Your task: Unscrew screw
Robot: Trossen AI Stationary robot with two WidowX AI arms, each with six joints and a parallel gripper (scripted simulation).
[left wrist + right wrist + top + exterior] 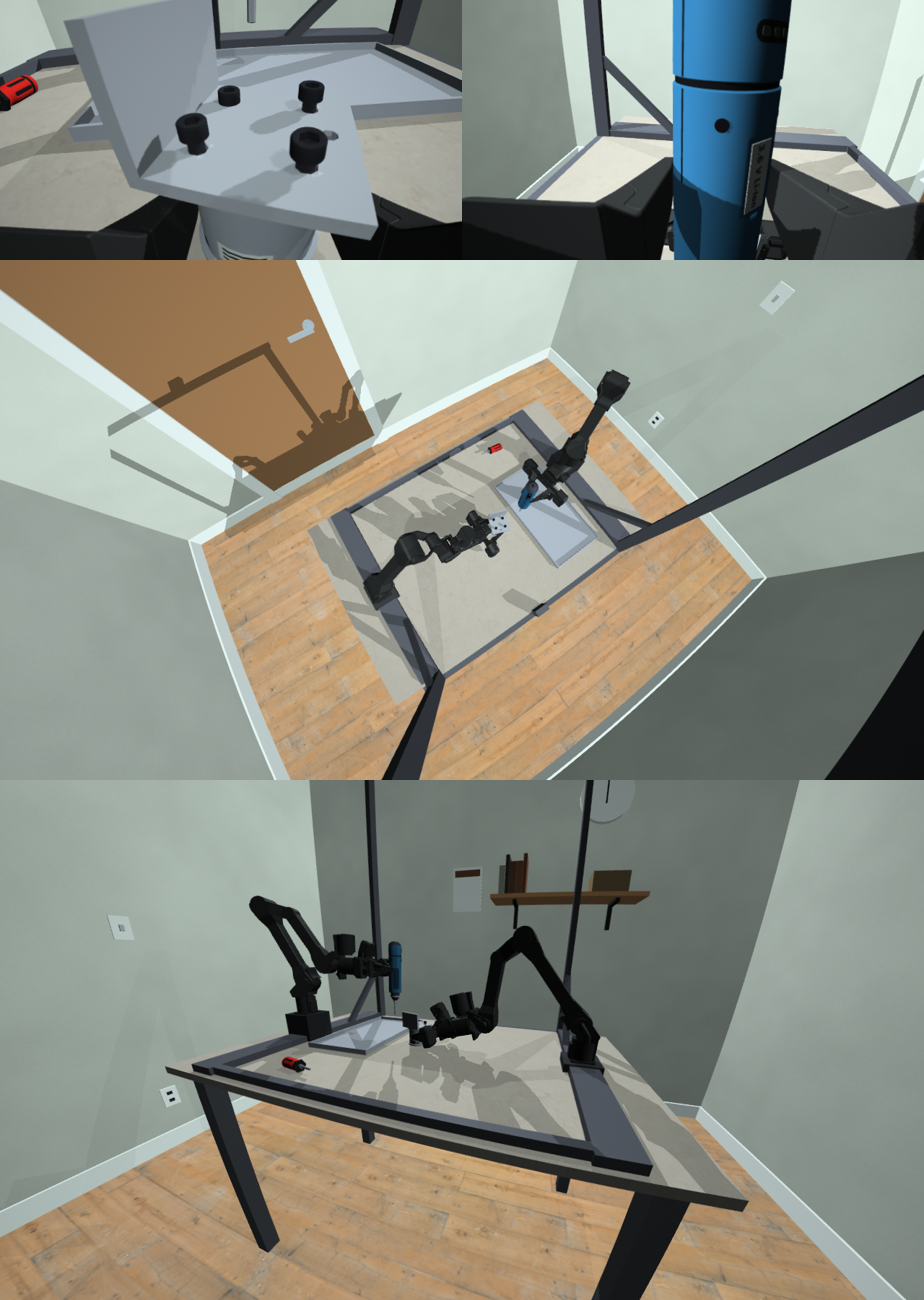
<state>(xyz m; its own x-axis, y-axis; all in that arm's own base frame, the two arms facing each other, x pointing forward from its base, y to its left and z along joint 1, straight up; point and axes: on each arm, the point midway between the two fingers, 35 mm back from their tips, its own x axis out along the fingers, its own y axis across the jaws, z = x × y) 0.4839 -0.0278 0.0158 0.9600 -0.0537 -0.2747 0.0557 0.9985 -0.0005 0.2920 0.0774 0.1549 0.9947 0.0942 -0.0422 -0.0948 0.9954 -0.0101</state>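
Now: left hand 30 mm to the left of the grey joint module and 10 mm above it. From my left hand the other things lie so: grey l-shaped bracket: 30 mm to the right, 30 mm above; shallow grey tray: 60 mm behind, 230 mm to the right, 30 mm below; black screw: 10 mm ahead, 50 mm to the right, 30 mm above.
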